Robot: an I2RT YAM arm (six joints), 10 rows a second.
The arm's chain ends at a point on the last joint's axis. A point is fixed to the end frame.
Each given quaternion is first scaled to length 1.
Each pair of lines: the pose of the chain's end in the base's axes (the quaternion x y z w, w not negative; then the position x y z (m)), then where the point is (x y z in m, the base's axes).
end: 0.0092, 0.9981, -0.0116, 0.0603, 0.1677, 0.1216, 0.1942
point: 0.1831 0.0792 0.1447
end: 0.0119, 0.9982, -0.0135, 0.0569, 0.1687, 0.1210, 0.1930
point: 0.1835 0.0783 0.1435
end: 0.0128, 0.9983, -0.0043, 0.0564, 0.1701, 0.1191, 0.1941
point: 0.1848 0.0773 0.1439
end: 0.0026, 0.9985, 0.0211, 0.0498, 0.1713, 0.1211, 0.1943
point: 0.1863 0.0822 0.1419
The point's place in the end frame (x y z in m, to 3 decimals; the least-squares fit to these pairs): -0.010 -0.041 0.052
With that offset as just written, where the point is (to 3 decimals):
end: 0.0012, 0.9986, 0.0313, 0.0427, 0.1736, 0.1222, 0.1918
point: 0.188 0.084 0.138
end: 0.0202, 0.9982, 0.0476, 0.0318, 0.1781, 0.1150, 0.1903
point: 0.190 0.079 0.135
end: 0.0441, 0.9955, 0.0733, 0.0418, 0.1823, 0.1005, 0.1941
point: 0.194 0.067 0.137
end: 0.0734, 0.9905, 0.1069, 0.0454, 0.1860, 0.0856, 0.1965
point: 0.196 0.055 0.138
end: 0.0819, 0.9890, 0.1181, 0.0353, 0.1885, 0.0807, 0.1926
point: 0.197 0.052 0.133
